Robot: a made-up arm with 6 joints. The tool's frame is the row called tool.
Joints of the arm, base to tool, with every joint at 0 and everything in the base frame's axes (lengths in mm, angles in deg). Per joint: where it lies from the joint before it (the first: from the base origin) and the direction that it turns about. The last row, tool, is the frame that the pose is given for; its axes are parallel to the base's.
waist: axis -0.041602 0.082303 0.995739 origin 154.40 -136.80 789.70
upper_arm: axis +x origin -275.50 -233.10 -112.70
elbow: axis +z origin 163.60 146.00 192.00
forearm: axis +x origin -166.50 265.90 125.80
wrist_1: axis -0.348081 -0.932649 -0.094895 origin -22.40 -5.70 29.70
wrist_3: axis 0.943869 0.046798 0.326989 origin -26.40 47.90 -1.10
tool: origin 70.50 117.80 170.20
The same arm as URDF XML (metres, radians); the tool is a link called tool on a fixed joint. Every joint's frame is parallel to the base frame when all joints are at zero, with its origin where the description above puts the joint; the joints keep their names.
<robot name="arm">
<joint name="waist" type="continuous"><parent link="base_link"/><child link="link1"/><origin xyz="0.1544 -0.1368 0.7897" rpy="0 0 0"/><axis xyz="-0.041602 0.082303 0.995739"/></joint>
<joint name="upper_arm" type="continuous"><parent link="link1"/><child link="link2"/><origin xyz="-0.2755 -0.2331 -0.1127" rpy="0 0 0"/><axis xyz="1 0 0"/></joint>
<joint name="elbow" type="continuous"><parent link="link2"/><child link="link3"/><origin xyz="0.1636 0.146 0.192" rpy="0 0 0"/><axis xyz="0 0 1"/></joint>
<joint name="forearm" type="continuous"><parent link="link3"/><child link="link4"/><origin xyz="-0.1665 0.2659 0.1258" rpy="0 0 0"/><axis xyz="1 0 0"/></joint>
<joint name="wrist_1" type="continuous"><parent link="link4"/><child link="link5"/><origin xyz="-0.0224 -0.0057 0.0297" rpy="0 0 0"/><axis xyz="-0.348114 -0.932636 -0.094904"/></joint>
<joint name="wrist_3" type="continuous"><parent link="link5"/><child link="link6"/><origin xyz="-0.0264 0.0479 -0.0011" rpy="0 0 0"/><axis xyz="0.943869 0.046798 0.326989"/></joint>
<joint name="tool_fixed" type="fixed"><parent link="link6"/><child link="tool"/><origin xyz="0.0705 0.1178 0.1702" rpy="0 0 0"/></joint>
<link name="base_link"/>
<link name="link1"/>
<link name="link2"/>
<link name="link3"/>
<link name="link4"/>
<link name="link5"/>
<link name="link6"/>
<link name="tool"/>
</robot>

